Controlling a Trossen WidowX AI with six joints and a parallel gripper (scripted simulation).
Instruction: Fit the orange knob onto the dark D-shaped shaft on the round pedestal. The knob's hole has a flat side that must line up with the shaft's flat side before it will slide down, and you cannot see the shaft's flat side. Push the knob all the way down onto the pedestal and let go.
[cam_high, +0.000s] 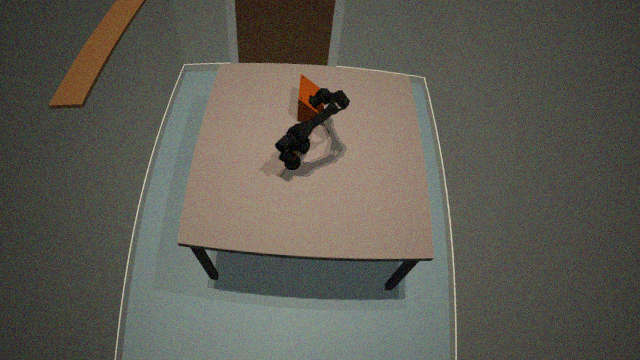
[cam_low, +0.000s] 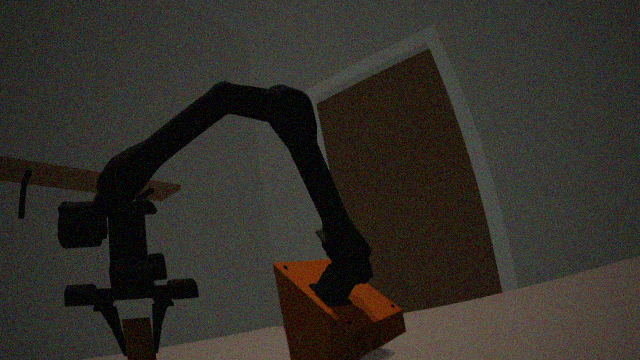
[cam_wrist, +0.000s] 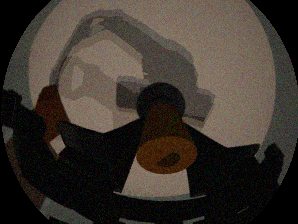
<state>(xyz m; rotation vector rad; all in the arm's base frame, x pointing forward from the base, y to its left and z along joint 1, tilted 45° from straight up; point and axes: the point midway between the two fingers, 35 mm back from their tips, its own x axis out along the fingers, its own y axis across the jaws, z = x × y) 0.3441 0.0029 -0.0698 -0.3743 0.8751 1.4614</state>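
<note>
Right now my gripper tip is 2 cm below the orange knob. The rest, counted from my gripper tip: dark round pedestal 4 cm below.
</note>
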